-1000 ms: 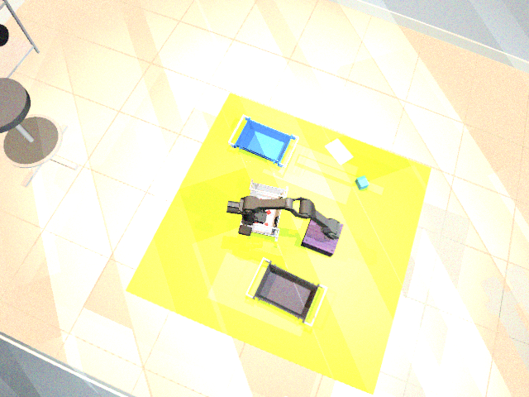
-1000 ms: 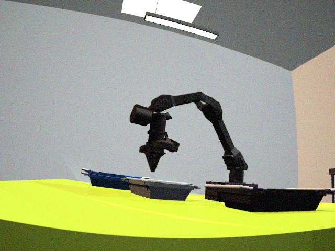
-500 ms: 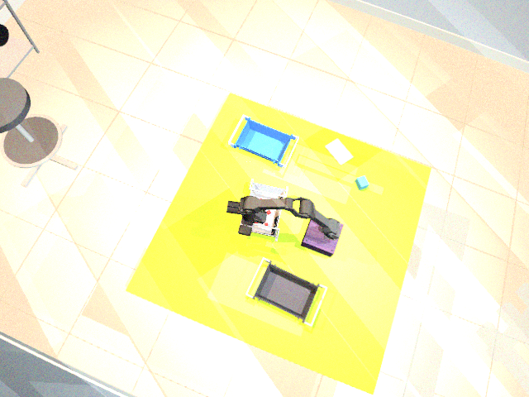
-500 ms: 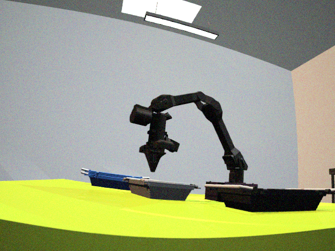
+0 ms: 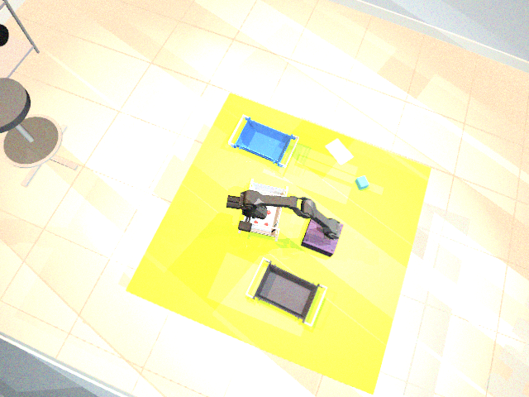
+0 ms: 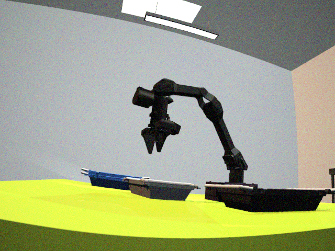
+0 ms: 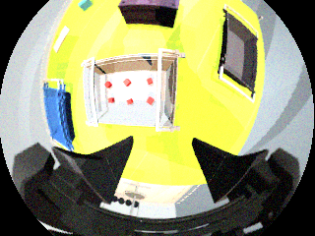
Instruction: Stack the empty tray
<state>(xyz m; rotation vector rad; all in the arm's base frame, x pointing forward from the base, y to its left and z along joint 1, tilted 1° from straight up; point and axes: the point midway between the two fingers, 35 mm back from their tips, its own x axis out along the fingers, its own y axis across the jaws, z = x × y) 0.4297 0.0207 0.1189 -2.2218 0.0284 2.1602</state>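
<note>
Now: gripper tip 30 cm to the right of the dark grey tray, 25 cm past it and 12 cm above it. Also, from my gripper tip: white card (56 cm to the right, 44 cm behind, 16 cm below); then cyan block (59 cm behind, 37 cm to the right, 14 cm below).
</note>
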